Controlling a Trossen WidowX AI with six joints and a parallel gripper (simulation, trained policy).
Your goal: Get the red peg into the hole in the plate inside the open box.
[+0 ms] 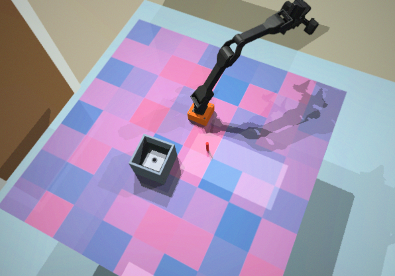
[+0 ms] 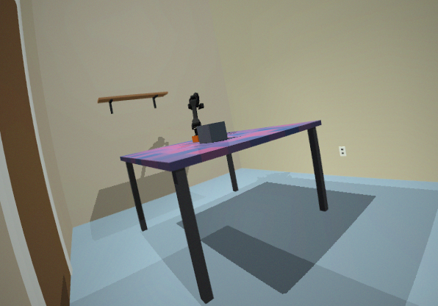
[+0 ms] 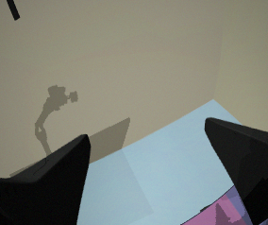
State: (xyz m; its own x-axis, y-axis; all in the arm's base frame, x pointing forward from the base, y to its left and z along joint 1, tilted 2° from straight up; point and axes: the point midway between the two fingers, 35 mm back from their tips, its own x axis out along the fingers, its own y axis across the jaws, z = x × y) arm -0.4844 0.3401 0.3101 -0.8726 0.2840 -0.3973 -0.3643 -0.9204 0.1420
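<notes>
Right now the red peg is 690 mm ahead of my gripper tip, 320 mm below it and 230 mm to the right of it. Also, from my gripper tip: pale plate (860 mm ahead, 430 mm to the right, 310 mm below).
</notes>
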